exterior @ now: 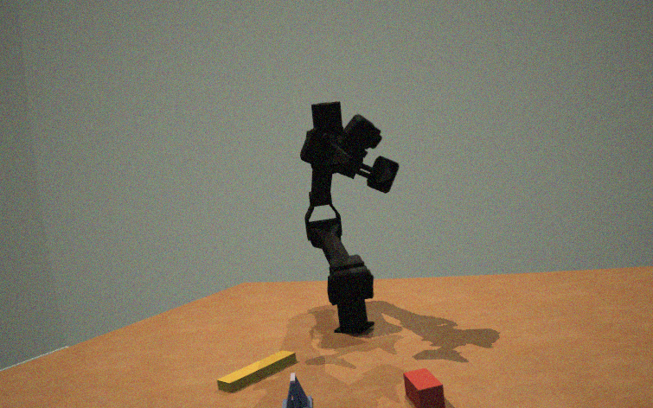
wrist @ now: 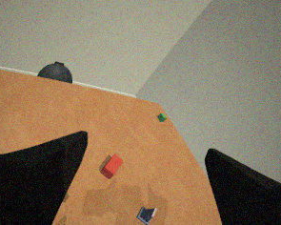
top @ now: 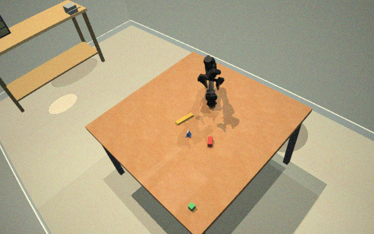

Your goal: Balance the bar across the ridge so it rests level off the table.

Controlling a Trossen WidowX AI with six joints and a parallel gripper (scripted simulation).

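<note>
The yellow bar is 15 cm ahead of my gripper tip, 19 cm to the right of it and 31 cm below it. From my gripper tip the other things lie so: red block: 19 cm ahead, 12 cm to the left, 30 cm below; then green cube: 62 cm ahead, 36 cm to the left, 30 cm below.
</note>
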